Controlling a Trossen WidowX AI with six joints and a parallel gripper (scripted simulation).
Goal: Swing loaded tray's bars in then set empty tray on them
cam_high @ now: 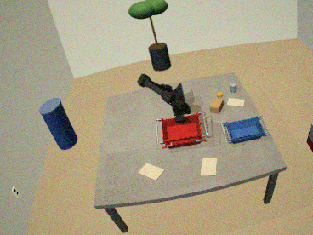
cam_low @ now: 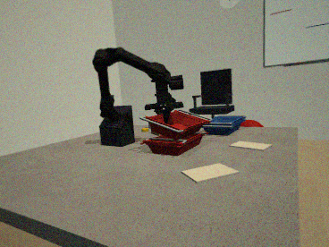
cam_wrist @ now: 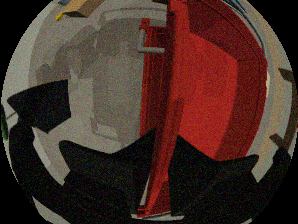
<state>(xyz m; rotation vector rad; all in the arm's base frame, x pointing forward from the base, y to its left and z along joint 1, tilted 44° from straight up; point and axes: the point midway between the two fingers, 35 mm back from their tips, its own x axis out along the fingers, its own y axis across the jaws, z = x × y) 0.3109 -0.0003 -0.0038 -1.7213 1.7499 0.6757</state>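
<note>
My gripper tip is now 80 mm short of the red tray and 10 mm below it. Also, from my gripper tip: grey cylinder 530 mm to the left, 430 mm behind, 80 mm below; then small yellow piece 400 mm behind, 390 mm to the left, 110 mm below; then tan block 310 mm to the left, 220 mm behind, 80 mm below.
</note>
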